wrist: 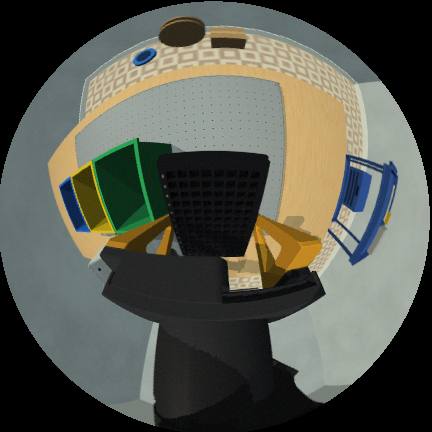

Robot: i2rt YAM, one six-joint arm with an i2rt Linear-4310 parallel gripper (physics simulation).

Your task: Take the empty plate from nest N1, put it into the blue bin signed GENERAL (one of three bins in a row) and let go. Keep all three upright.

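Places are measured from the arm's base along level axes (x back, y up, z left), in millimetres.
Where they show: gripper, fingertip midpoint: (213, 217).
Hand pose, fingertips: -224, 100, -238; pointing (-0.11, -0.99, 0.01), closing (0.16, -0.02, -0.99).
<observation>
After its pixels a point has its place, as x, y, z.
The black plate (212, 160) @[-282, 125, -247], with a grid of empty wells facing the camera, is between the orange fingers in the middle of the view. My gripper (213, 217) @[-224, 100, -238] is shut on it by its two sides. The blue bin (74, 207) @[-279, -6, 260] is the farthest left of three bins in a row, and its inside shows partly. The yellow bin (90, 195) @[-286, -20, 127] is beside it, and the larger green bin (120, 185) @[-273, -39, -5] is nearest to the plate. The plate is to the right of the green bin in the view and hides part of its side. No sign is readable, and nest N1 cannot be made out.
A grey perforated board (225, 110) @[-406, -149, -296] lies on the wooden table (315, 140) @[-325, -162, -608]. Past the table's right edge stands a blue-framed object (378, 215). Beyond the far edge are a round brown object (182, 31), a brown box (228, 40) and a blue ring (136, 60).
</observation>
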